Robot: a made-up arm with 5 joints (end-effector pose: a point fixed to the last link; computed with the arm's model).
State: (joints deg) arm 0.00 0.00 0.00 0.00 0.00
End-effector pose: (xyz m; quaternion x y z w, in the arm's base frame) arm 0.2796 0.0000 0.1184 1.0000 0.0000 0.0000 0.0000
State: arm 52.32 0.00 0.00 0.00 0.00
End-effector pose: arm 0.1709 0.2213 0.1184 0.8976 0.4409 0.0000 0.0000
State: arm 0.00 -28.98 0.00 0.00 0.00
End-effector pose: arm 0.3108 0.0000 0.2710 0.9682 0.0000 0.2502 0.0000
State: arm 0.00 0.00 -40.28 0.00 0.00
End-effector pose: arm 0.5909 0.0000 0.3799 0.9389 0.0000 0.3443 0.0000
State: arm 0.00 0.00 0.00 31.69 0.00
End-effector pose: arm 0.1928 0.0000 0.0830 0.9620 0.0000 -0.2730 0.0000
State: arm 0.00 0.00 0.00 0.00 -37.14
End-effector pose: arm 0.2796 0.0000 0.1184 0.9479 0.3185 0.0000 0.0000
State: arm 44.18 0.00 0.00 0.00 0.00
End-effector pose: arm 0.2005 0.1948 0.1184 0.9266 0.3761 0.0000 0.0000
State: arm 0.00 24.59 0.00 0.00 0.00
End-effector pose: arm 0.1973 0.0000 0.0145 0.9771 0.0000 -0.2129 0.0000
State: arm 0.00 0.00 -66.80 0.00 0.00
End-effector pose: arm 0.6682 0.0000 0.6396 0.8348 0.0000 0.5505 0.0000
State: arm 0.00 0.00 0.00 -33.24 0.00
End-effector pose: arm 0.3363 0.0000 0.1985 0.9582 0.0000 0.2860 0.0000
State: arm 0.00 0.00 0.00 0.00 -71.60
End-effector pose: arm 0.2796 0.0000 0.1184 0.8111 0.5850 0.0000 0.0000
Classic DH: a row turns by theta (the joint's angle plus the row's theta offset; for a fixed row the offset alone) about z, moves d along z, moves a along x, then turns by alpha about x. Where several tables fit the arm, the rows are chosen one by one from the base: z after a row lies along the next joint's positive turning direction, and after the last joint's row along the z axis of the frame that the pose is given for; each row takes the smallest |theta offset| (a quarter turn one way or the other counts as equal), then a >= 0, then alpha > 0; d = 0 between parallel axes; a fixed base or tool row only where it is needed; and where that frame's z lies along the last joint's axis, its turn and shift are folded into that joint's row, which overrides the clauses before.
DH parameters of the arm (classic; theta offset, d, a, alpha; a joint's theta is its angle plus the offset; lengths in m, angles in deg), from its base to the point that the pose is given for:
joint 1: 0 0.2552 0 -90
joint 2: -79.35 0 0.4258 0
joint 3: -23.4 0 -0.4308 0
joint 4: -77.25 0 -0.1058 90
joint 5: 180 0.1351 0 0

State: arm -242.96 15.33 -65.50 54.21 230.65
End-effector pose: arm -0.3028 0.5933 0.2996 0.5471 -0.8363 0.0350 0.0038
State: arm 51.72 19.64 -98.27 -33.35 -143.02
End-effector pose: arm 0.4529 0.5739 0.7819 -0.0717 0.5547 0.5795 0.5928
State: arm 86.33 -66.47 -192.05 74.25 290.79
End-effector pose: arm -0.0575 -0.8967 0.6117 0.0079 0.0364 -0.9882 0.1487
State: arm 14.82 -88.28 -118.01 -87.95 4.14
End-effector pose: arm -0.7415 -0.1962 0.5291 0.8362 0.0782 -0.5355 0.0894
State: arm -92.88 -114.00 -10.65 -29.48 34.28
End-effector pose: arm 0.0080 0.1587 0.6417 0.0996 -0.2005 0.8499 0.4770
